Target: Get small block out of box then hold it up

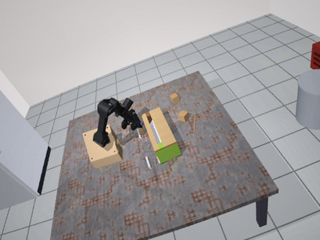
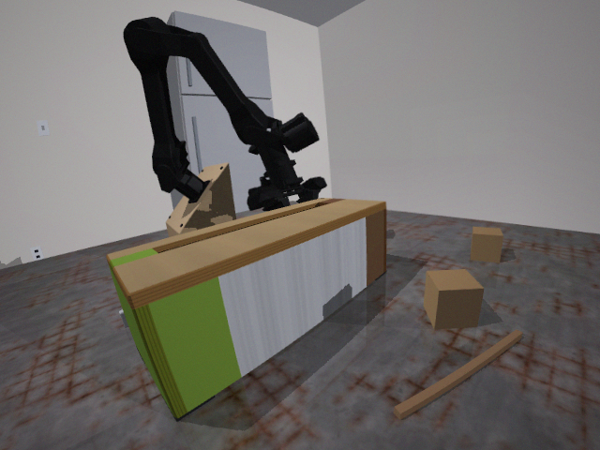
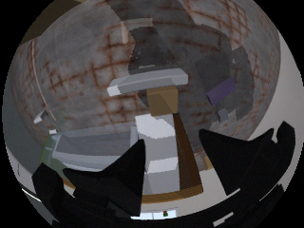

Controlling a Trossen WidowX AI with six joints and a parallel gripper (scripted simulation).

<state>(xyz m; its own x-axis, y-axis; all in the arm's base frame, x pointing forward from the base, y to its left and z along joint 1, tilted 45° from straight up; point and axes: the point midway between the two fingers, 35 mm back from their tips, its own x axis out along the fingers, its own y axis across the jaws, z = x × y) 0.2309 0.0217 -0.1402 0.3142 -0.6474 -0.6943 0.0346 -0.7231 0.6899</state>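
The tan block is 20 mm behind my gripper tip and 50 mm below it. The rest, counted from my gripper tip: purple piece 10 mm behind, 100 mm to the left, 60 mm below; then thin wooden stick 360 mm ahead, 130 mm to the right, 60 mm below; then wooden box 70 mm ahead, 160 mm to the right.
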